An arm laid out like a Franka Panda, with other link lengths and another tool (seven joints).
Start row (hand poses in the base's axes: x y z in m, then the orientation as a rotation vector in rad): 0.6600 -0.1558 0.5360 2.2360 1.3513 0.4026
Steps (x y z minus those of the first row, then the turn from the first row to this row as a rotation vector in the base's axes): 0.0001 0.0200 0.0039 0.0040 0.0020 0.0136; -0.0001 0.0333 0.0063 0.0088 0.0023 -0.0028; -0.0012 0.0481 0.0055 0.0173 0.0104 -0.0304; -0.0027 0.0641 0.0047 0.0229 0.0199 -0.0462; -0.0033 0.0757 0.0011 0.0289 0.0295 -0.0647; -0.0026 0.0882 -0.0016 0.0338 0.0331 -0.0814; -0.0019 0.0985 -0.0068 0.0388 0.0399 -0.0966; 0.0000 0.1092 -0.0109 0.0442 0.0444 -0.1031; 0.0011 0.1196 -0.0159 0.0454 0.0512 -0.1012; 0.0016 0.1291 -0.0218 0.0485 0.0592 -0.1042; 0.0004 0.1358 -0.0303 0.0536 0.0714 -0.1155; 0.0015 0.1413 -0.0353 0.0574 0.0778 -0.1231; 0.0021 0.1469 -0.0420 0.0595 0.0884 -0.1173; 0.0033 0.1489 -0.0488 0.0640 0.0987 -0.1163; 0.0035 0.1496 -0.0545 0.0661 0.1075 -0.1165; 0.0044 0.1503 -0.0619 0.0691 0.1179 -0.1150; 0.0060 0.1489 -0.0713 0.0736 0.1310 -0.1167; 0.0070 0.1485 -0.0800 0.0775 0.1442 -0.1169; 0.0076 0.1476 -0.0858 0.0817 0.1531 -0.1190; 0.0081 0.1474 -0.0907 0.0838 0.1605 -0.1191
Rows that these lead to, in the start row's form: 0.6601 -0.1358 0.5399 2.2321 1.3686 0.4083; 0.6599 -0.1225 0.5423 2.2459 1.3499 0.4059; 0.6588 -0.1077 0.5415 2.2729 1.3222 0.3939; 0.6573 -0.0917 0.5407 2.2911 1.3087 0.3823; 0.6567 -0.0801 0.5371 2.3112 1.2918 0.3699; 0.6574 -0.0676 0.5344 2.3262 1.2739 0.3637; 0.6581 -0.0573 0.5292 2.3420 1.2593 0.3546; 0.6600 -0.0466 0.5251 2.3521 1.2540 0.3515; 0.6611 -0.0362 0.5201 2.3554 1.2597 0.3457; 0.6616 -0.0267 0.5142 2.3635 1.2601 0.3382; 0.6604 -0.0200 0.5057 2.3797 1.2526 0.3245; 0.6615 -0.0145 0.5007 2.3900 1.2466 0.3176; 0.6621 -0.0089 0.4940 2.3937 1.2589 0.3096; 0.6633 -0.0069 0.4872 2.4018 1.2653 0.3019; 0.6635 -0.0062 0.4815 2.4079 1.2694 0.2936; 0.6644 -0.0055 0.4741 2.4145 1.2764 0.2848; 0.6660 -0.0069 0.4647 2.4253 1.2809 0.2729; 0.6670 -0.0073 0.4560 2.4348 1.2871 0.2608; 0.6676 -0.0082 0.4502 2.4436 1.2890 0.2531; 0.6681 -0.0084 0.4453 2.4488 1.2925 0.2463
